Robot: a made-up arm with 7 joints. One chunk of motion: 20 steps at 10 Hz.
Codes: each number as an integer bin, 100 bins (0 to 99) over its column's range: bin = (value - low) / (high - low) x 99, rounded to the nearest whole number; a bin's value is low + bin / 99 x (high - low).
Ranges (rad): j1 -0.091..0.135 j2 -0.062..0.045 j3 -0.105..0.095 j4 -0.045..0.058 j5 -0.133..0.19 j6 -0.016..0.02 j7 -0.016..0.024
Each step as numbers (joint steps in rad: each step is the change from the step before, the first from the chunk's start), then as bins.
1 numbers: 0.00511 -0.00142 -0.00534 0.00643 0.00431 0.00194 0.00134
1 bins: 42 56 49 49 42 49 43
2 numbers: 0.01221 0.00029 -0.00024 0.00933 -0.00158 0.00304 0.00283
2 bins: 45 58 52 52 40 52 47
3 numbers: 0.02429 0.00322 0.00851 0.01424 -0.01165 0.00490 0.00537
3 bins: 51 60 56 57 37 57 53
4 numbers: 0.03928 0.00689 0.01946 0.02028 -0.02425 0.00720 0.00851
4 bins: 57 64 62 63 33 64 61
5 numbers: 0.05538 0.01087 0.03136 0.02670 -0.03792 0.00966 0.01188
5 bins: 64 67 67 69 29 71 69
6 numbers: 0.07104 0.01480 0.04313 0.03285 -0.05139 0.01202 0.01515
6 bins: 71 71 73 75 25 77 77
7 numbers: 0.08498 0.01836 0.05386 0.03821 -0.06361 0.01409 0.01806
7 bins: 77 74 79 80 21 83 84
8 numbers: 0.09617 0.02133 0.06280 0.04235 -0.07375 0.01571 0.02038
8 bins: 82 77 83 84 18 87 90
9 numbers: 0.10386 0.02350 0.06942 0.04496 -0.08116 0.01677 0.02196
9 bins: 85 79 86 86 16 90 94
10 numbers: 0.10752 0.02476 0.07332 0.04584 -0.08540 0.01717 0.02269
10 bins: 87 80 88 87 15 91 96
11 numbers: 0.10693 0.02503 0.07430 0.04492 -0.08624 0.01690 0.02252
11 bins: 87 81 89 86 14 90 95
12 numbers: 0.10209 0.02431 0.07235 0.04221 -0.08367 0.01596 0.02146
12 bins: 85 80 88 84 15 88 93
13 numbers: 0.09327 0.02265 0.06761 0.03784 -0.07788 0.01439 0.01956
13 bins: 81 78 85 80 17 84 88
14 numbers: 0.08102 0.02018 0.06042 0.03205 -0.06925 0.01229 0.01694
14 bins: 75 76 82 74 20 78 82
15 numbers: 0.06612 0.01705 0.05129 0.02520 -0.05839 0.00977 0.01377
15 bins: 69 73 77 67 23 71 74
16 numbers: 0.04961 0.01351 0.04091 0.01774 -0.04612 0.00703 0.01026
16 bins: 62 70 72 60 27 63 65
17 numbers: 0.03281 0.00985 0.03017 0.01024 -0.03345 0.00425 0.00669
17 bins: 54 66 67 53 31 56 56
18 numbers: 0.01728 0.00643 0.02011 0.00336 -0.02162 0.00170 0.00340
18 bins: 47 63 62 46 34 49 48
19 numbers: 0.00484 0.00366 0.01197 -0.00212 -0.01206 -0.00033 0.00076
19 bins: 42 61 58 41 37 43 41
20 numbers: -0.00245 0.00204 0.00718 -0.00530 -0.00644 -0.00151 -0.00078
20 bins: 39 59 56 38 39 40 38
